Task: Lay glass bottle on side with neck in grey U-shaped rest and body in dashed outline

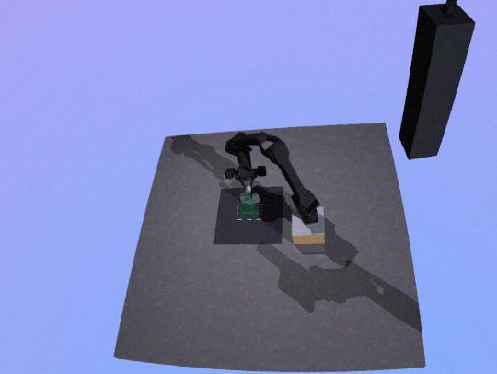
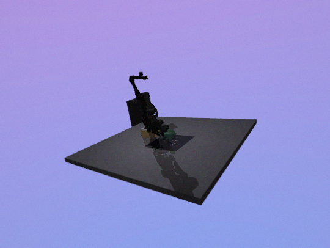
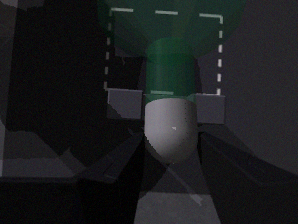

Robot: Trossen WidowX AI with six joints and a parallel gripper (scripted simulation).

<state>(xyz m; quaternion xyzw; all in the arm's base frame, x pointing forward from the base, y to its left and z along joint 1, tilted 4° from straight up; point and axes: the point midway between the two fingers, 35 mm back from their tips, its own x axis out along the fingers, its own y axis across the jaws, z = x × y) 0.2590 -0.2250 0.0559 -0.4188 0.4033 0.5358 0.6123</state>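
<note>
The green glass bottle is 50 mm to the left of my gripper tip, 10 mm below it and 10 mm ahead of it. Round my gripper tip: dark mat (100 mm to the left, 90 mm below, 10 mm ahead).
</note>
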